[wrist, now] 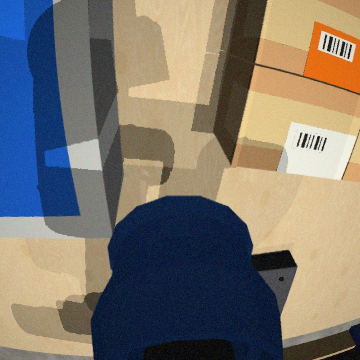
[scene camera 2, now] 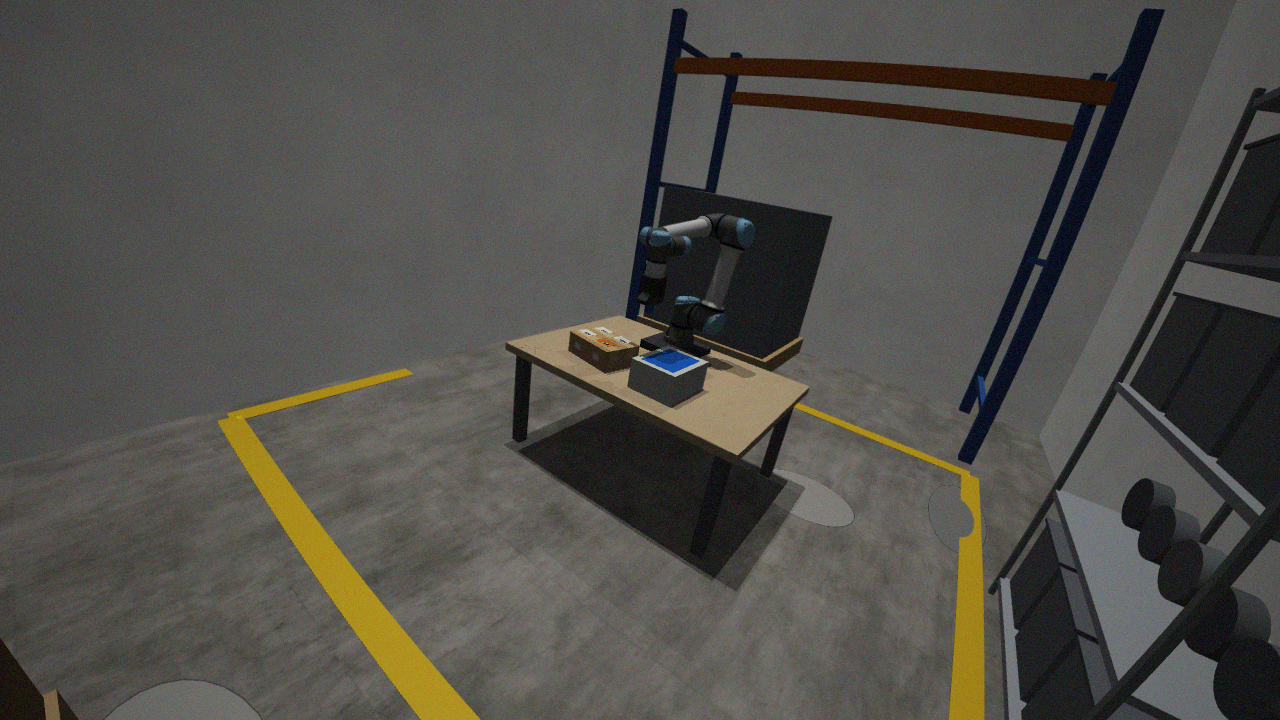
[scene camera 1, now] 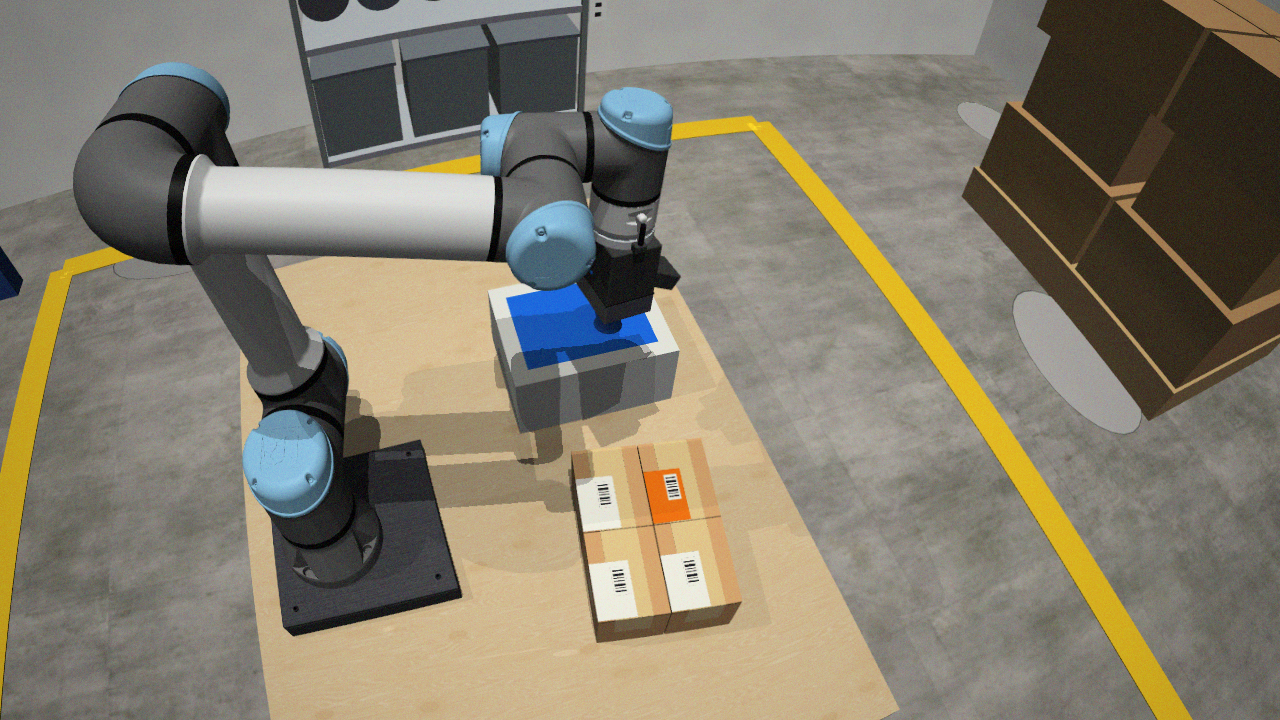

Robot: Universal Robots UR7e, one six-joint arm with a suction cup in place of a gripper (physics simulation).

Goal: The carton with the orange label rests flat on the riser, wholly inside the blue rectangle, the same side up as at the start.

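Frame: origin at the arm's base, x back, y right, z up, level; centimetres.
Where they show: hand, its tool point: (wrist: 180, 259) (scene camera 2: 648, 312); arm's base, origin of its link: (scene camera 2: 678, 341) (scene camera 1: 333, 541).
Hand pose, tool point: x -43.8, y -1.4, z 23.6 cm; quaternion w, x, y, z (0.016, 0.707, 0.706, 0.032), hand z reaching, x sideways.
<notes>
Each offset is from my tool point to the top centre of the thing. Level surfaces: height alone.
The carton with the orange label @[dx -3.8, dy +15.2, dz -17.9 cm] (scene camera 1: 668, 501) (scene camera 2: 606, 342) (wrist: 327, 60) lies flat on the table, label up, at the far right of a two-by-two block in scene camera 1, against its neighbours. The grey-white riser @[dx -3.3, dy -14.5, dz -15.0 cm] (scene camera 1: 586, 398) (scene camera 2: 660, 385) (wrist: 72, 75) stands beside the block. The blue rectangle @[dx -3.3, dy -14.5, dz -15.0 cm] (scene camera 1: 546, 333) (scene camera 2: 671, 360) (wrist: 15, 125) is on its top, with no carton on it. My suction gripper (scene camera 1: 607, 325) (scene camera 2: 646, 300) (wrist: 180, 225) is open and holds nothing. It hangs above table height, pointing down, apart from the cartons; in scene camera 1 it overlaps the riser top.
Three cartons with white labels @[dx +5.0, dy +12.2, dz -17.9 cm] (scene camera 1: 597, 503) @[dx +9.1, dy +24.4, dz -17.9 cm] (scene camera 1: 610, 589) @[dx +0.3, dy +27.3, dz -17.9 cm] (scene camera 1: 687, 578) adjoin the orange-labelled one. The arm's dark base plate (scene camera 1: 407, 555) stands on the wooden table @[dz -27.0 cm] (scene camera 1: 501, 653). Stacked brown boxes (scene camera 1: 1163, 205) stand off to the right, and a shelf with grey bins (scene camera 1: 353, 102) behind.
</notes>
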